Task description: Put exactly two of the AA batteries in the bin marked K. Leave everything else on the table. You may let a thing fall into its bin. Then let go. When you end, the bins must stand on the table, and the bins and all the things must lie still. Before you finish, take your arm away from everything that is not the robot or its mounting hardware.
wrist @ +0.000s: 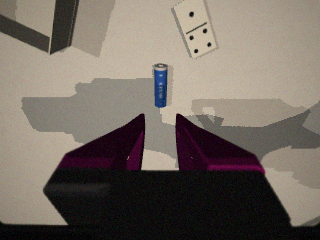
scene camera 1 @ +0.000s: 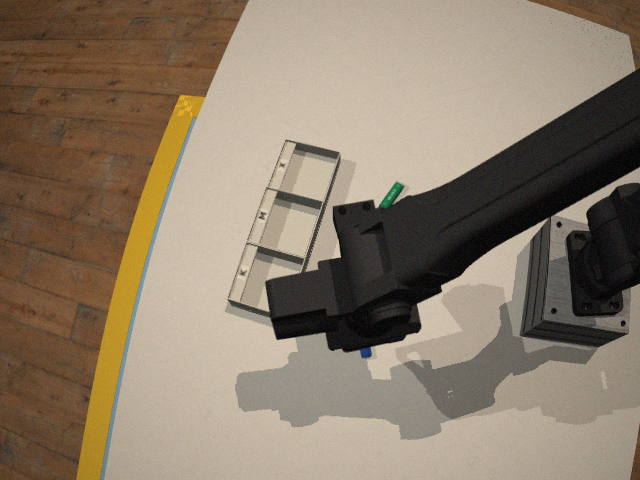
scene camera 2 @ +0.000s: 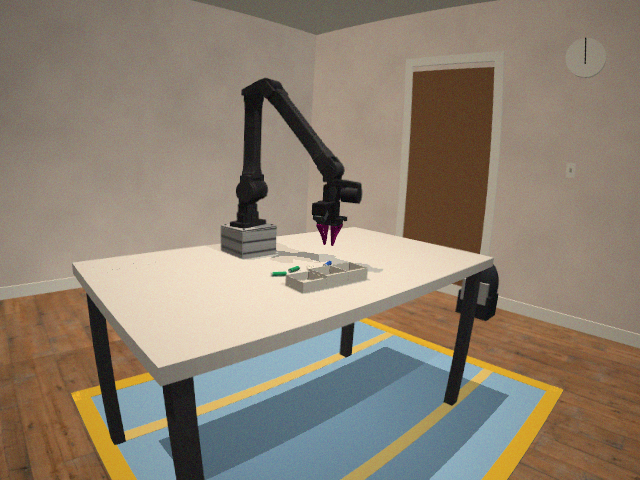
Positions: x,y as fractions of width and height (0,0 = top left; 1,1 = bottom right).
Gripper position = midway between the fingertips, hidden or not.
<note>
In view: the gripper (scene camera 1: 0.57,0.69) and a bin (scene camera 2: 0.50,0.58).
The gripper shows as well in the wrist view (wrist: 0.50,0.50).
</note>
